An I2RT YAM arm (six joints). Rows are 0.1 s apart.
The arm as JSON. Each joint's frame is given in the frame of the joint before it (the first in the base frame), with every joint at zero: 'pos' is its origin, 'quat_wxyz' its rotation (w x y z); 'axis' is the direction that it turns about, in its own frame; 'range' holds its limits. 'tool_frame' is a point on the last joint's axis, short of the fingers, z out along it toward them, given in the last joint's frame.
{
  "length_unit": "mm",
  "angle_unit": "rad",
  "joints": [
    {
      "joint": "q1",
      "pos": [
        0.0,
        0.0,
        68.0
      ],
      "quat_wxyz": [
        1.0,
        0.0,
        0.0,
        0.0
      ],
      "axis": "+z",
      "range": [
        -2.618,
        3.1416
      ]
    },
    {
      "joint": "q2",
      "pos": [
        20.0,
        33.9,
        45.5
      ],
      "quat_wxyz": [
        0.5,
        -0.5,
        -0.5,
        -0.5
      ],
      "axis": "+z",
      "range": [
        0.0,
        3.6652
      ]
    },
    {
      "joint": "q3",
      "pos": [
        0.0,
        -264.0,
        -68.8
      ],
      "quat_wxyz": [
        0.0,
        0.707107,
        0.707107,
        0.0
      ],
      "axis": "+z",
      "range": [
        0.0,
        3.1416
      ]
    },
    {
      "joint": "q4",
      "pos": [
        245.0,
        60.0,
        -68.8
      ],
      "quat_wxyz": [
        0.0,
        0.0,
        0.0,
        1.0
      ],
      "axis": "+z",
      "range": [
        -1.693,
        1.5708
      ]
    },
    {
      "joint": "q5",
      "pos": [
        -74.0,
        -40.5,
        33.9
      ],
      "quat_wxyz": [
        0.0,
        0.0,
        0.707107,
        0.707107
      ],
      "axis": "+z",
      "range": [
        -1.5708,
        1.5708
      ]
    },
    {
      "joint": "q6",
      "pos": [
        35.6,
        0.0,
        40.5
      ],
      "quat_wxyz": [
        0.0,
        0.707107,
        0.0,
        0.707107
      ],
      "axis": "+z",
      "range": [
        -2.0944,
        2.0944
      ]
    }
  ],
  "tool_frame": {
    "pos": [
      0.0,
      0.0,
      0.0
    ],
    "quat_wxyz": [
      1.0,
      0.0,
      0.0,
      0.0
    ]
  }
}
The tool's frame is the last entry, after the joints.
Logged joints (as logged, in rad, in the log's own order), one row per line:
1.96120 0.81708 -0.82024 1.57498 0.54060 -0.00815
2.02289 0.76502 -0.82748 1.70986 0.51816 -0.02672
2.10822 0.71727 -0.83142 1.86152 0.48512 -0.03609
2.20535 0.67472 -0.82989 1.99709 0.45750 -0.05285
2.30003 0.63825 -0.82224 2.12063 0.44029 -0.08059
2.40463 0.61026 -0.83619 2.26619 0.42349 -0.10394
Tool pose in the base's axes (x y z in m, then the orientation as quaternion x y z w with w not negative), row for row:
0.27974 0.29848 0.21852 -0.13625 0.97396 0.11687 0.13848
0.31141 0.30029 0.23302 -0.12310 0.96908 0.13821 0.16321
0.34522 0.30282 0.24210 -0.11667 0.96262 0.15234 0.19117
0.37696 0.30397 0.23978 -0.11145 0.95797 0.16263 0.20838
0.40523 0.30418 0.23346 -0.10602 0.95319 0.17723 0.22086
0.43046 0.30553 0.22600 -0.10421 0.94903 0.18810 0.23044
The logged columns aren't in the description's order. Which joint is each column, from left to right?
Columns, left to right: q2, q1, q4, q3, q6, q5.
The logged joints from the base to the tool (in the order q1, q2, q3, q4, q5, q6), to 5 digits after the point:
0.81708 1.96120 1.57498 -0.82024 -0.00815 0.54060
0.76502 2.02289 1.70986 -0.82748 -0.02672 0.51816
0.71727 2.10822 1.86152 -0.83142 -0.03609 0.48512
0.67472 2.20535 1.99709 -0.82989 -0.05285 0.45750
0.63825 2.30003 2.12063 -0.82224 -0.08059 0.44029
0.61026 2.40463 2.26619 -0.83619 -0.10394 0.42349

